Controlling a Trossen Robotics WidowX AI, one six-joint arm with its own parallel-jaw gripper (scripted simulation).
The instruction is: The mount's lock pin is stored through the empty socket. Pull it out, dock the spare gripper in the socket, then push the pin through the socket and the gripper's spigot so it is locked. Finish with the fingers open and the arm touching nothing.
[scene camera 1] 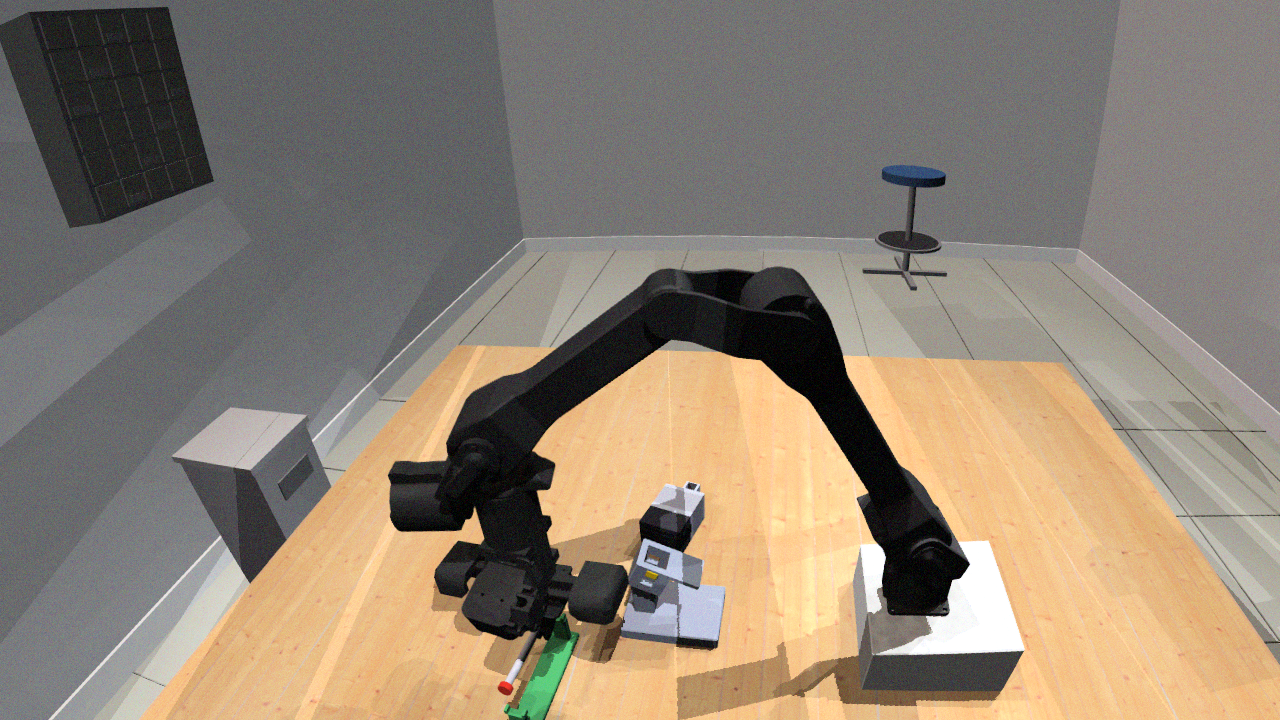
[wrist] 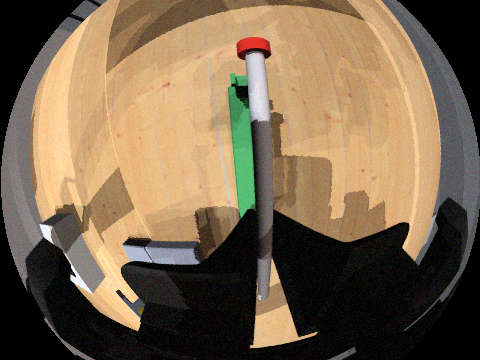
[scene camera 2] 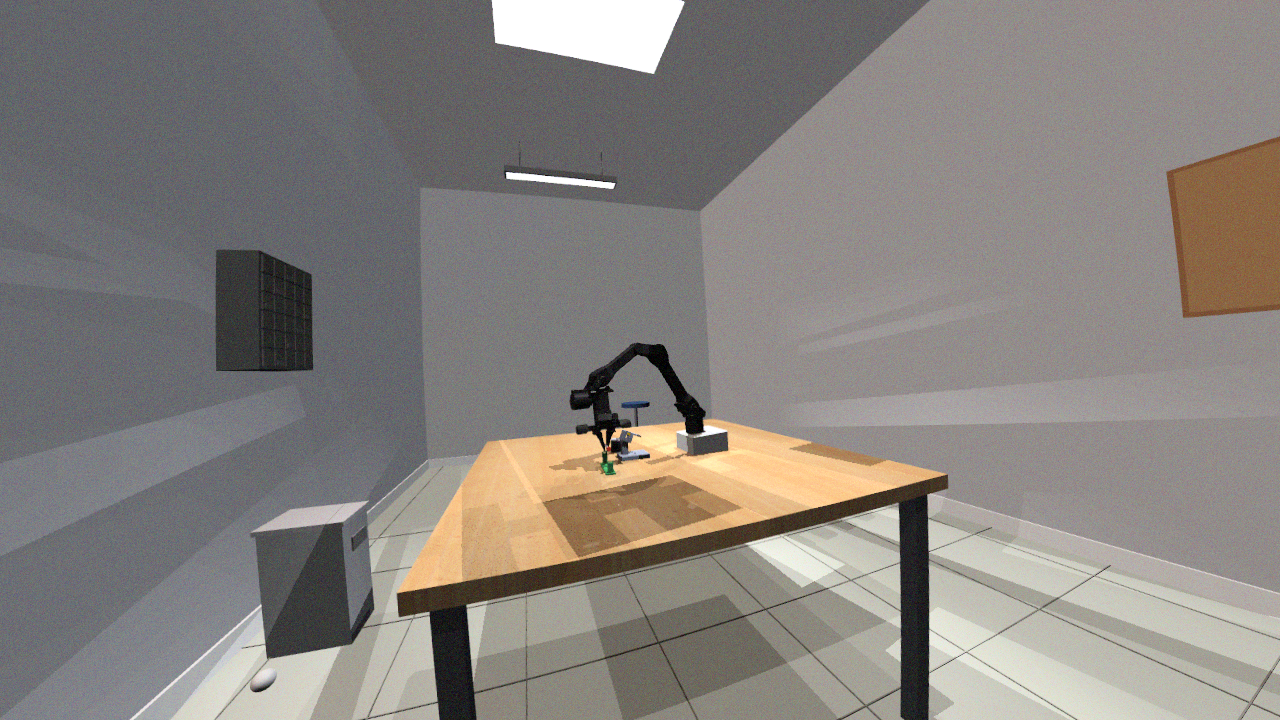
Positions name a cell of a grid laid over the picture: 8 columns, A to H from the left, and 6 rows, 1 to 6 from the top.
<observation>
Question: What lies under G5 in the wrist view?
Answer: The gripper.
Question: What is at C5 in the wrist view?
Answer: A grey mount.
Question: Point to a green cradle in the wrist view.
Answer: At E3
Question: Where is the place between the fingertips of the gripper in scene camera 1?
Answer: At D6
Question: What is the gripper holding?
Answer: A lock pin.
</observation>
